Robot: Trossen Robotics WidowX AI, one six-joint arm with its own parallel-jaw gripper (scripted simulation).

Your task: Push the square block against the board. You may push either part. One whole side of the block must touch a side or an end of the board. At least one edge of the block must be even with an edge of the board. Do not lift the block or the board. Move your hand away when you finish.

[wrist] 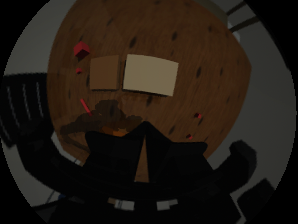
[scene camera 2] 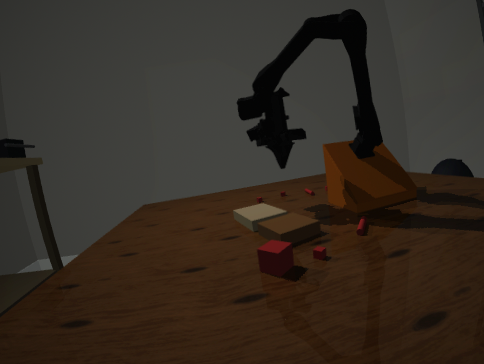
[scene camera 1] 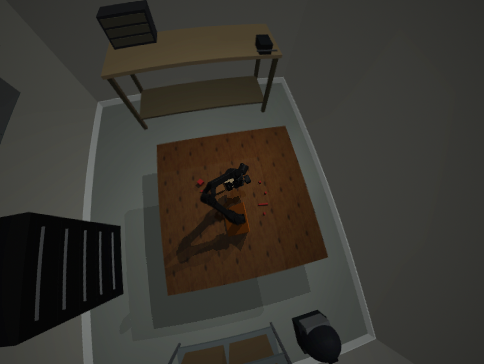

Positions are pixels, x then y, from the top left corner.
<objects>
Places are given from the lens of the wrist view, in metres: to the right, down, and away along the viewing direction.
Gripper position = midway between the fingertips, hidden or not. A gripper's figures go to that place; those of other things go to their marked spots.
gripper (wrist: 145,123): 0.00, 0.02, 0.10
board (wrist: 142,73): -0.01, -0.11, 0.17
square block (wrist: 105,72): -0.12, -0.12, 0.16
The marked spots on the board and the square block are 0.11 m apart.
</objects>
